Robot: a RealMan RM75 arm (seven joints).
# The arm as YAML. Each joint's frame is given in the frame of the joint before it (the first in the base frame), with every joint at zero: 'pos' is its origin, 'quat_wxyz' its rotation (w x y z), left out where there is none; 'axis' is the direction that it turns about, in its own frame. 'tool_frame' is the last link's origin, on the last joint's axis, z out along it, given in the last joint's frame.
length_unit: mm
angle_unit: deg
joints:
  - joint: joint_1
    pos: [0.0, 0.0, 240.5]
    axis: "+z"
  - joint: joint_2
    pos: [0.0, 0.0, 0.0]
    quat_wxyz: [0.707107, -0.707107, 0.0, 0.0]
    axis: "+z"
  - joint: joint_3
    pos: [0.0, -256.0, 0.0]
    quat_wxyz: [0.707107, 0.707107, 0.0, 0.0]
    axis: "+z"
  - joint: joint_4
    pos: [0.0, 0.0, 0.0]
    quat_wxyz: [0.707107, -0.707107, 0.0, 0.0]
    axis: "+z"
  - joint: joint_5
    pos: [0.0, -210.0, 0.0]
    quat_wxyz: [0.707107, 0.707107, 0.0, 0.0]
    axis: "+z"
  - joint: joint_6
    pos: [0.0, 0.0, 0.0]
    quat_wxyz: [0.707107, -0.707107, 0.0, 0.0]
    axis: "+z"
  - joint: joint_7
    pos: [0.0, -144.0, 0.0]
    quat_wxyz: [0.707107, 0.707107, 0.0, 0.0]
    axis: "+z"
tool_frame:
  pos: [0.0, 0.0, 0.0]
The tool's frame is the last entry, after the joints.
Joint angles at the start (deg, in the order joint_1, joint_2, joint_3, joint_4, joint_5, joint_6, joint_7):
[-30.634, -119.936, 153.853, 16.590, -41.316, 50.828, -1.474]
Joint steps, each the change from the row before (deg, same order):
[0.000, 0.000, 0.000, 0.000, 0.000, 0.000, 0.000]
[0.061, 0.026, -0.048, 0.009, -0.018, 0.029, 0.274]
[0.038, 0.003, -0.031, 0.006, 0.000, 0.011, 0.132]
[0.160, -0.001, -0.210, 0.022, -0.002, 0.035, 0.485]
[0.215, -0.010, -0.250, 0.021, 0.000, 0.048, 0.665]
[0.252, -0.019, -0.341, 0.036, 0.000, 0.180, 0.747]
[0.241, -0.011, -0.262, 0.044, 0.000, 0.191, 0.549]
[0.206, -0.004, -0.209, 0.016, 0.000, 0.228, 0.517]
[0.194, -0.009, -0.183, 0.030, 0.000, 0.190, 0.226]
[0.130, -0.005, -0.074, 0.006, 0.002, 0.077, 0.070]
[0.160, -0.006, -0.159, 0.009, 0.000, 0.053, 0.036]
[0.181, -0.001, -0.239, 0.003, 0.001, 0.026, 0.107]
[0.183, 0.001, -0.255, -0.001, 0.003, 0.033, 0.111]
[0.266, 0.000, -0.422, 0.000, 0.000, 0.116, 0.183]
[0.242, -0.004, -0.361, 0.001, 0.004, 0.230, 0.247]
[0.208, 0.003, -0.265, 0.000, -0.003, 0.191, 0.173]
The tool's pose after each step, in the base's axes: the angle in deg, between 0 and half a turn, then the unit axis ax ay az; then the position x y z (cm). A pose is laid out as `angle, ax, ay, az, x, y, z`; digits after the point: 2 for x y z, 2 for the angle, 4 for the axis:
132.41, -0.9698, -0.1174, -0.2136, -26.69, 32.01, -12.05
132.28, -0.9702, -0.1158, -0.2128, -26.73, 32.00, -12.01
132.22, -0.9704, -0.1151, -0.2124, -26.75, 31.99, -12.01
131.92, -0.9709, -0.1133, -0.2111, -26.82, 31.97, -11.96
131.55, -0.9716, -0.1107, -0.2093, -26.91, 31.92, -11.92
131.08, -0.9721, -0.1076, -0.2085, -26.98, 31.88, -11.84
130.71, -0.9723, -0.1057, -0.2084, -27.05, 31.82, -11.78
130.37, -0.9726, -0.1033, -0.2083, -27.10, 31.77, -11.72
130.13, -0.9724, -0.1033, -0.2092, -27.15, 31.72, -11.67
130.03, -0.9723, -0.1039, -0.2094, -27.20, 31.68, -11.65
129.86, -0.9721, -0.1055, -0.2096, -27.27, 31.64, -11.62
129.61, -0.9719, -0.1072, -0.2095, -27.37, 31.61, -11.56
129.34, -0.9718, -0.1090, -0.2093, -27.46, 31.58, -11.50
128.89, -0.9714, -0.1113, -0.2097, -27.59, 31.55, -11.40
128.46, -0.9711, -0.1122, -0.2108, -27.68, 31.52, -11.29
128.14, -0.9708, -0.1131, -0.2116, -27.76, 31.48, -11.21

